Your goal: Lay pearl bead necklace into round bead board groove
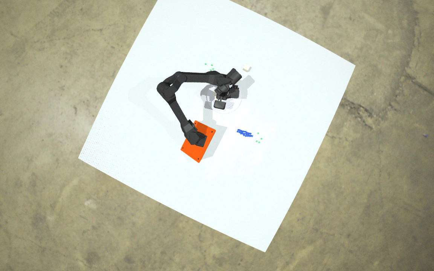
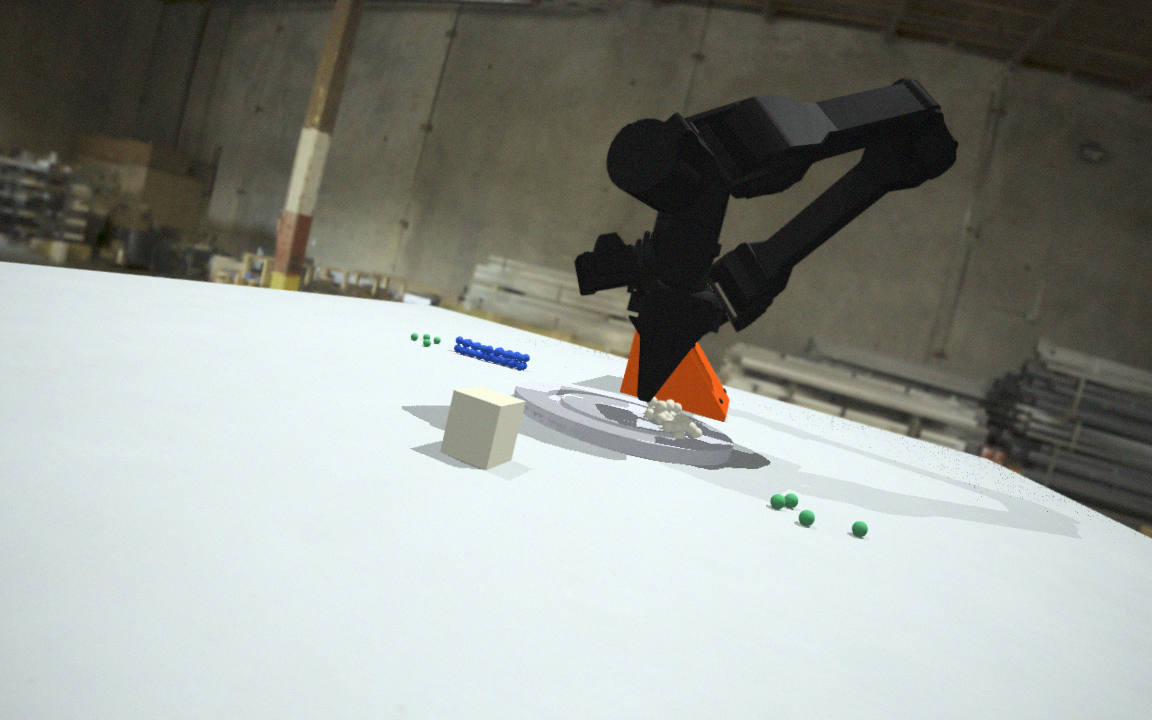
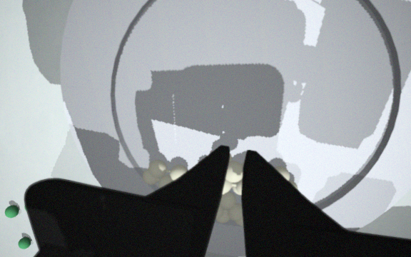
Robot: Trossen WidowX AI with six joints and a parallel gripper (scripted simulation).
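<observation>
Now: the round bead board 10 mm to the right of my gripper tip and 20 mm below it. Also, from my gripper tip: cream cube: 200 mm ahead, 80 mm to the right, 10 mm below.
</observation>
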